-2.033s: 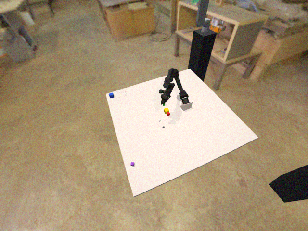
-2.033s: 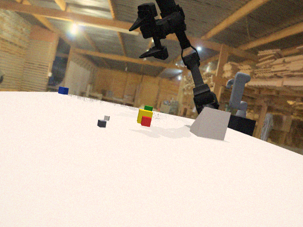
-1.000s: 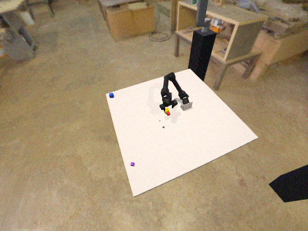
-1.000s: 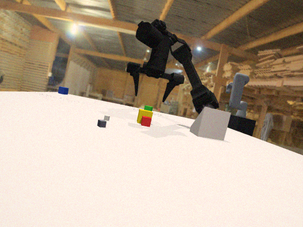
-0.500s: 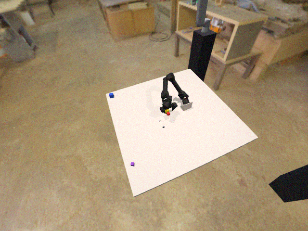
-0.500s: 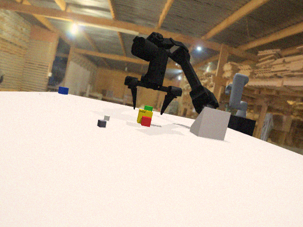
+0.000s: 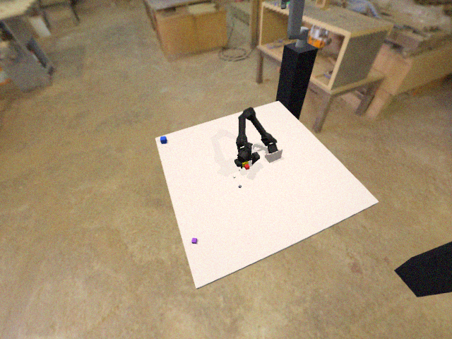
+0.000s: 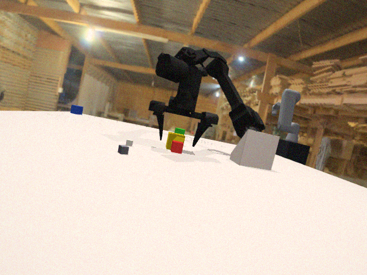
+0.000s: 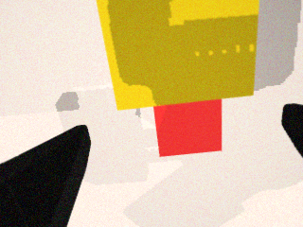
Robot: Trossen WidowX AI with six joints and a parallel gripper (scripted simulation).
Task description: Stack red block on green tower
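Now: the red block 1 cm below my gripper tip. Round my gripper tip: purple block 56 cm ahead, 36 cm to the left, 1 cm below; then yellow block 4 cm to the right; then blue block 60 cm to the right, 51 cm ahead.
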